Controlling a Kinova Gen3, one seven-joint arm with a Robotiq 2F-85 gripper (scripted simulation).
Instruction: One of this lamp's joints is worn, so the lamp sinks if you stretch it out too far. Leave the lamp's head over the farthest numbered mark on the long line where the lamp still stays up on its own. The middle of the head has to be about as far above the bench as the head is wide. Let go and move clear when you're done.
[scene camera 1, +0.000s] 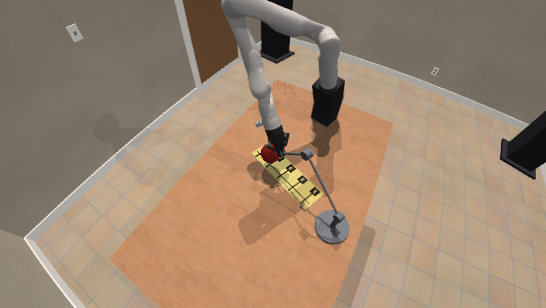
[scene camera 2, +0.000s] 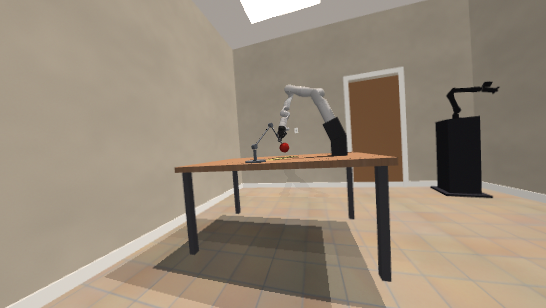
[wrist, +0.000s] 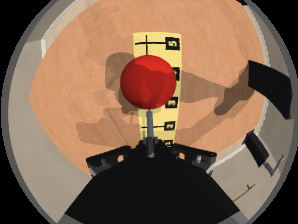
A yellow numbered strip (scene camera 1: 302, 189): 1.12 m from the lens.
